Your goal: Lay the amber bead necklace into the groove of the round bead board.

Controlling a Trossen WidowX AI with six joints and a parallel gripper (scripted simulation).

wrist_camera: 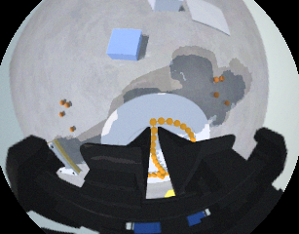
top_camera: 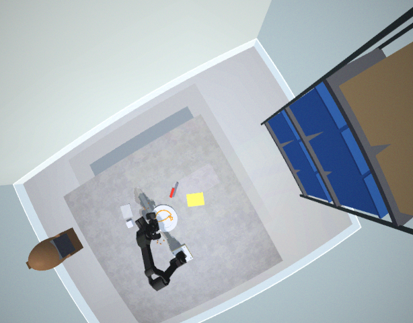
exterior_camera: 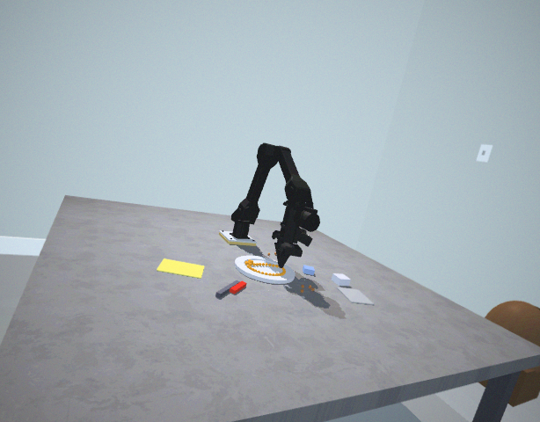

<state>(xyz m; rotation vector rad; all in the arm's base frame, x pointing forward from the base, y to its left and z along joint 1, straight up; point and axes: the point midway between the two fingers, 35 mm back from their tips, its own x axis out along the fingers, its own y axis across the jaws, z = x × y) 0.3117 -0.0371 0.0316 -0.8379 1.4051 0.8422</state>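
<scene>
My gripper tip is now 20 mm past the round white bead board, 50 mm to the left of it and 10 mm above it. Round my gripper tip: white block (120 mm ahead, 180 mm to the left); blue block (20 mm ahead, 120 mm to the left, 10 mm below); grey sheet (210 mm ahead, 140 mm to the left, 10 mm below).
</scene>
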